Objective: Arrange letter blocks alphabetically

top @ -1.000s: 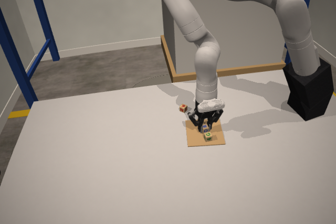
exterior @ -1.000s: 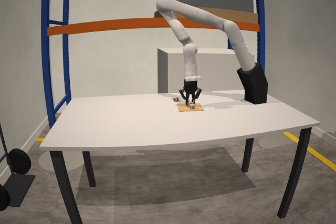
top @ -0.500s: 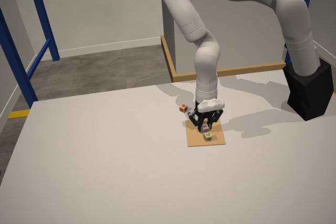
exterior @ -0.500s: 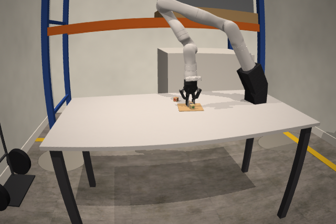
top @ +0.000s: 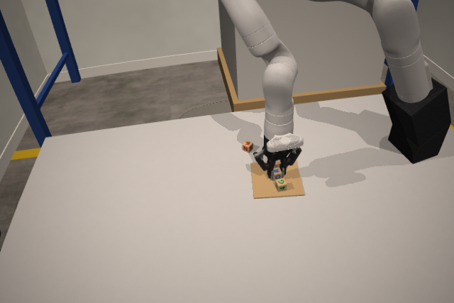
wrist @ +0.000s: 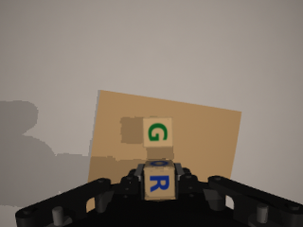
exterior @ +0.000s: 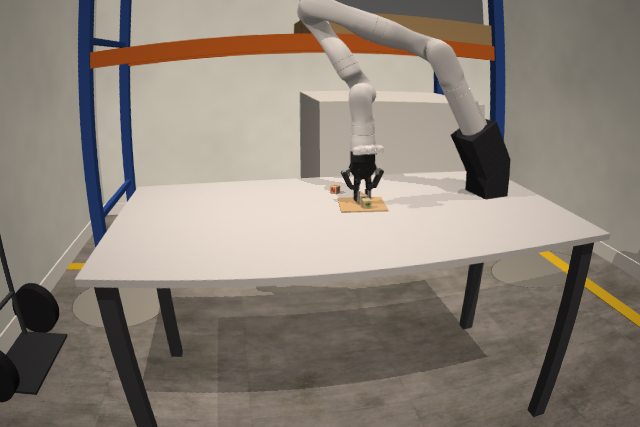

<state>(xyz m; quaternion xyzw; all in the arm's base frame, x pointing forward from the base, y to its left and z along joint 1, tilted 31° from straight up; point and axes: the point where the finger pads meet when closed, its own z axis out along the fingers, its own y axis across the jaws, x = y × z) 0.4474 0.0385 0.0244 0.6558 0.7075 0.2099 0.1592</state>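
Now: the tan mat 3 cm below my hand. Also, from my hand: block 4 cm to the right, 1 cm below.
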